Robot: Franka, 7 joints.
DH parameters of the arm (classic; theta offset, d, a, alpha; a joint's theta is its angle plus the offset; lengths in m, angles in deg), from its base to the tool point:
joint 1: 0 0.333 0 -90
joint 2: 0 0 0 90
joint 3: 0 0.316 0.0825 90
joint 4: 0 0 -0.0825 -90
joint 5: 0 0.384 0 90
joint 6: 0 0 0.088 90
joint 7: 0 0.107 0 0
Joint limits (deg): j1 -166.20..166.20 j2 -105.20..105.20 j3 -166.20..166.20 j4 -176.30..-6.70 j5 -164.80..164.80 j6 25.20..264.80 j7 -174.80..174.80
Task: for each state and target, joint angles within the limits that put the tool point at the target. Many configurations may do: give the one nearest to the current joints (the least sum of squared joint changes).
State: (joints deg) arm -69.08 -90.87 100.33 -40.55 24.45 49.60 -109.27
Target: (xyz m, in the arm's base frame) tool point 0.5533 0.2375 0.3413
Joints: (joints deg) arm -107.90 -83.83 88.96 -70.57 17.92 47.01 -109.27
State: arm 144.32 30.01 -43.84 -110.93 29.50 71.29 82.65
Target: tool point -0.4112 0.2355 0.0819
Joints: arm 163.33 47.40 -20.37 -106.77 35.54 76.87 82.65
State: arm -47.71 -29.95 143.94 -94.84 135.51 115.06 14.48
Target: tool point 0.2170 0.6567 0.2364
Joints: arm -71.59 -47.14 134.03 -100.35 136.16 119.22 14.48
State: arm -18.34 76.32 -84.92 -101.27 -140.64 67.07 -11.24
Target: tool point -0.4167 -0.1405 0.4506
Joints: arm -63.95 62.43 -95.18 -150.62 -131.90 79.09 -11.24
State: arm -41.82 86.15 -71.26 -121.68 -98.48 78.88 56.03
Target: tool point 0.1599 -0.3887 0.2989
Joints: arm 11.88 81.53 -64.37 -139.17 -86.41 52.27 56.03
